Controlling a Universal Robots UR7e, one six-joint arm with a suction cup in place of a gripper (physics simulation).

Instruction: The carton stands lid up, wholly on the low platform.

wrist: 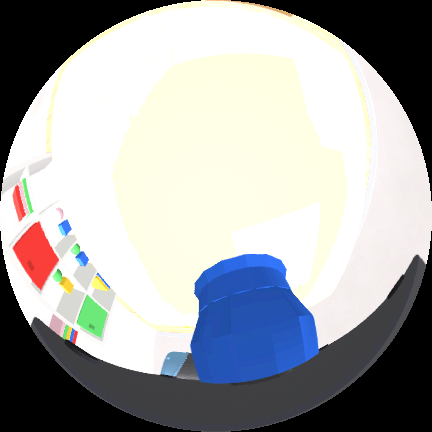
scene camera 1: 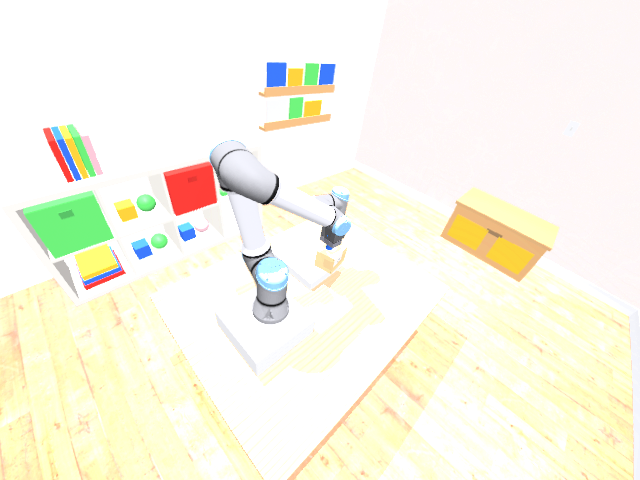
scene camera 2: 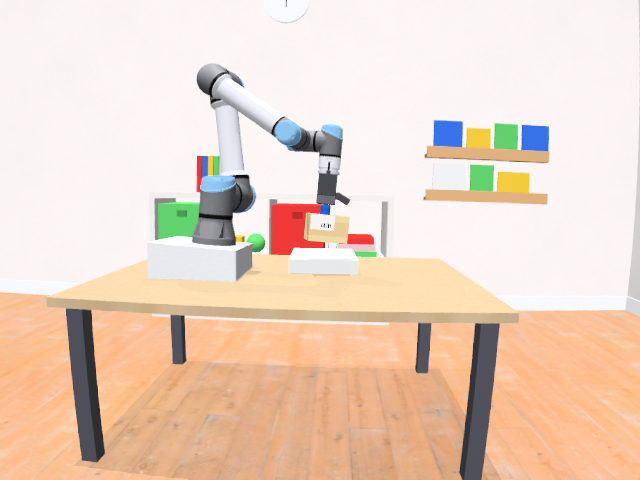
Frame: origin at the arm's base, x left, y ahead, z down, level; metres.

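Where they show: end effector, tool point: (wrist: pixel 236 265) (scene camera 1: pixel 328 249); arm's base, origin of the base link: (scene camera 1: pixel 270 309) (scene camera 2: pixel 213 243).
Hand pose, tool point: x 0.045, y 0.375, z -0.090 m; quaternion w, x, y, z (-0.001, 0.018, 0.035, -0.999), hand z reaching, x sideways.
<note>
Things, the pixels of their top centre, and the offset from my tool point. Level surfaces: height alone.
- tan carton, middle of its top: (wrist: pixel 291 281) (scene camera 2: pixel 326 213) (scene camera 1: pixel 332 248) dx -0.016, dy +0.007, dz -0.018 m
- low white platform, middle of its top: (wrist: pixel 121 199) (scene camera 2: pixel 323 253) (scene camera 1: pixel 305 255) dx +0.140, dy -0.005, dz +0.142 m
- wooden table, its level: dz +0.190 m
The tan carton (scene camera 1: pixel 326 260) (scene camera 2: pixel 337 231) (wrist: pixel 215 150) hangs from my suction cup (scene camera 1: pixel 328 247) (scene camera 2: pixel 325 210) (wrist: pixel 241 267), slightly tilted. A white label shows on its side in scene camera 2. Its pale upper face fills much of the wrist view, with the blue cup on it near one edge; lid details there are washed out. The low white platform (scene camera 1: pixel 311 281) (scene camera 2: pixel 322 266) is below the carton, with a visible gap in scene camera 2. I cannot tell whether the carton is wholly over it.
The arm stands on a white block (scene camera 1: pixel 255 351) (scene camera 2: pixel 191 260) on the wooden table (scene camera 2: pixel 413 289), left of the platform in scene camera 2. A white shelf unit with coloured boxes stands behind the table. A wooden cabinet (scene camera 1: pixel 509 214) stands at the right in scene camera 1.
</note>
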